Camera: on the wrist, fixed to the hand. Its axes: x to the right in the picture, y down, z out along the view.
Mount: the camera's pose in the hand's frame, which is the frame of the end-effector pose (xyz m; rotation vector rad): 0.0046 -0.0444 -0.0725 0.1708 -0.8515 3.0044
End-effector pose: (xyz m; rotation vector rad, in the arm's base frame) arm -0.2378 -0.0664 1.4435 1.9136 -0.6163 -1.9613
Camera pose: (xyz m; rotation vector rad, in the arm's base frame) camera -0.1629 -0.0364 1.4162 -0.8967 -1.7149 -0.0395
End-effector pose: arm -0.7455 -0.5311 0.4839 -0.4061 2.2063 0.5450
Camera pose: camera -0.7743 -0.6063 0.5114 2.8130 0.1909 1.1818
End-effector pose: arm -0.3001 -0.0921 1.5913 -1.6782 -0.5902 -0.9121
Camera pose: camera -0.3513 -0.1486 1.6292 -0.8278 1.3212 1.8773
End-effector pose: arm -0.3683 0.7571 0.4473 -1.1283 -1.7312 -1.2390
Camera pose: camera -0.4069 0.6819 0.4572 -2.0091 0.7721 1.3138
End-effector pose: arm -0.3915 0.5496 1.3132 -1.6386 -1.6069 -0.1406
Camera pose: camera -0.3970 0.5029 1.3842 1.8233 -1.5117 -1.8055
